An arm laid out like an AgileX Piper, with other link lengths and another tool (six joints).
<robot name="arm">
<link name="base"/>
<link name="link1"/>
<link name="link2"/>
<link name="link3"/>
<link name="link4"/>
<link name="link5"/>
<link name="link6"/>
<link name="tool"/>
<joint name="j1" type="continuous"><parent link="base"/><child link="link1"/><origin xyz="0.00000 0.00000 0.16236"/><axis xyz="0 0 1"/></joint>
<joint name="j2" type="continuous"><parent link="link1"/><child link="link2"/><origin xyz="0.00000 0.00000 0.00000"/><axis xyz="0 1 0"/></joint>
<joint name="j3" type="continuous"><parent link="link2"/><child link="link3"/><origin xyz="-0.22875 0.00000 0.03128"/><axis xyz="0 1 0"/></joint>
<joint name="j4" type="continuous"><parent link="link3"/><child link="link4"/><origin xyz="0.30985 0.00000 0.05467"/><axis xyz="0.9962 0 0.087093"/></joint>
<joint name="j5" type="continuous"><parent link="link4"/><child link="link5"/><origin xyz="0.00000 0.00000 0.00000"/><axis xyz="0 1 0"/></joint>
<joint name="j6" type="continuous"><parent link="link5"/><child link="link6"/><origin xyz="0.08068 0.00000 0.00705"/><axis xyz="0.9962 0 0.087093"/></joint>
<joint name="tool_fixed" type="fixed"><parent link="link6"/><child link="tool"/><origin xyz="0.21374 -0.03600 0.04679" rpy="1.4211 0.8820 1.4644"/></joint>
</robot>
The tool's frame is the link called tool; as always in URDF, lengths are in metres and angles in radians. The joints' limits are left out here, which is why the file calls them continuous.
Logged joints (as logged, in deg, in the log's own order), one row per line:
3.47, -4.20, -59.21, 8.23, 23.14, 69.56
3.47, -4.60, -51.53, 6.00, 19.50, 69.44
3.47, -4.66, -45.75, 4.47, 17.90, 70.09
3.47, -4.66, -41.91, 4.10, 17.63, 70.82
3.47, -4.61, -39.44, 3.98, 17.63, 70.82
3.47, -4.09, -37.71, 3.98, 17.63, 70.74
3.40, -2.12, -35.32, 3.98, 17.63, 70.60
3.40, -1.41, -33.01, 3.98, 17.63, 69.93
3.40, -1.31, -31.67, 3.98, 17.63, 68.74
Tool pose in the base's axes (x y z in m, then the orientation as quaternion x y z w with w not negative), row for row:
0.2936, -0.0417, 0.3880, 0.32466, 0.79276, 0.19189, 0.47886
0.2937, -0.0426, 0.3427, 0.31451, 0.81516, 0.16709, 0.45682
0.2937, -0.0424, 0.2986, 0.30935, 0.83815, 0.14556, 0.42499
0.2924, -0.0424, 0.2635, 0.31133, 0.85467, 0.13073, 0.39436
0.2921, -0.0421, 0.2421, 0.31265, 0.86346, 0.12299, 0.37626
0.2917, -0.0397, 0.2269, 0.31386, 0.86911, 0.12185, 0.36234
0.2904, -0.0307, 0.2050, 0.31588, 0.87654, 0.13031, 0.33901
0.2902, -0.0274, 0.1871, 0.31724, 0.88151, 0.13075, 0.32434
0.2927, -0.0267, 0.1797, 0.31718, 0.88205, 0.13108, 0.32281
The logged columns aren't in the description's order. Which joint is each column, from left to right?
Columns, left to right: j1, j4, j3, j6, j2, j5.
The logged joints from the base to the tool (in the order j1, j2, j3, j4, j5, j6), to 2 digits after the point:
3.47, 23.14, -59.21, -4.20, 69.56, 8.23
3.47, 19.50, -51.53, -4.60, 69.44, 6.00
3.47, 17.90, -45.75, -4.66, 70.09, 4.47
3.47, 17.63, -41.91, -4.66, 70.82, 4.10
3.47, 17.63, -39.44, -4.61, 70.82, 3.98
3.47, 17.63, -37.71, -4.09, 70.74, 3.98
3.40, 17.63, -35.32, -2.12, 70.60, 3.98
3.40, 17.63, -33.01, -1.41, 69.93, 3.98
3.40, 17.63, -31.67, -1.31, 68.74, 3.98

